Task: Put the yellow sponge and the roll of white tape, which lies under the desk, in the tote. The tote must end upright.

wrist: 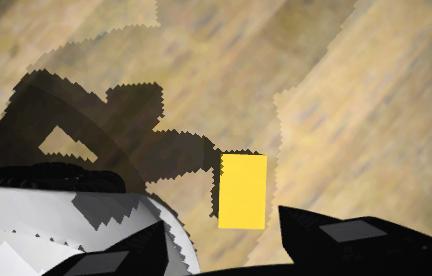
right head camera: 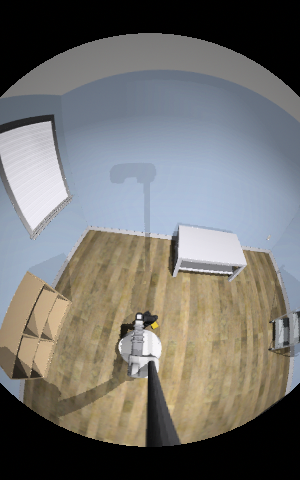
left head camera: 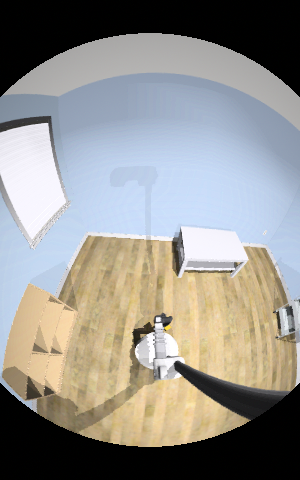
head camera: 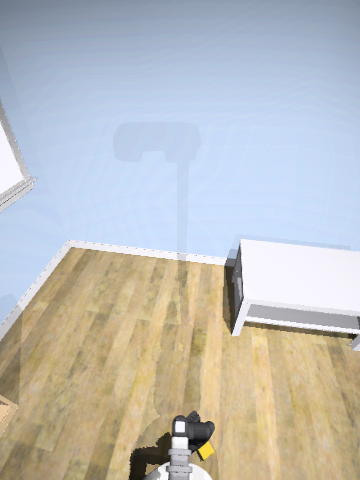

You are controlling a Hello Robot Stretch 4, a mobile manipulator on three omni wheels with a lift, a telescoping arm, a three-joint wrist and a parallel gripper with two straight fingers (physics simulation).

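Places are measured from the robot's base along level axes (x up, y left, z back), in centimetres.
Where they show: gripper, fingertip midpoint: (wrist: pixel 223 233).
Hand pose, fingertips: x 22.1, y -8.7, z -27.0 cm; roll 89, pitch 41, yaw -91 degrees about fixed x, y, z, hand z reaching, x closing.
After its pixels a point has its place.
The yellow sponge (head camera: pixel 206 451) {x 1.8, y -13.7, z -25.3 cm} (left head camera: pixel 168 327) {x 1.7, y -15.2, z -24.6 cm} (right head camera: pixel 155 325) {x 1.7, y -14.7, z -25.6 cm} (wrist: pixel 243 192) {x 1.7, y -12.4, z -27.8 cm} lies flat on the wooden floor close to the robot's white round base (left head camera: pixel 145 350) {x 18.7, y 10.4, z -0.7 cm} (right head camera: pixel 125 345) {x 18.7, y 13.3, z -1.0 cm} (wrist: pixel 45 210) {x 17.0, y 3.0, z -19.1 cm}. My gripper (wrist: pixel 223 233) {x 22.1, y -8.7, z -27.0 cm} is open. In the wrist view its two black fingertips stand left and right of the sponge's lower end, with the sponge nearer the right fingertip. The fingers appear to be above the floor and hold nothing. In the head views the dark wrist is beside the sponge and hides most of the fingers. The roll of white tape and the tote do not show.
A white table (head camera: pixel 300 275) {x 42.3, y -75.9, z -109.7 cm} (left head camera: pixel 212 242) {x 42.3, y -79.3, z -112.1 cm} (right head camera: pixel 207 242) {x 42.2, y -76.5, z -114.2 cm} with a lower shelf stands by the far wall, right of centre. A wooden shelf unit (left head camera: pixel 22 325) {x 58.2, y 120.0, z -0.2 cm} (right head camera: pixel 17 315) {x 58.3, y 116.0, z 5.4 cm} stands at the left. A grey rack-like unit (right head camera: pixel 272 335) {x 11.3, y -176.7, z 22.5 cm} stands at the right edge.
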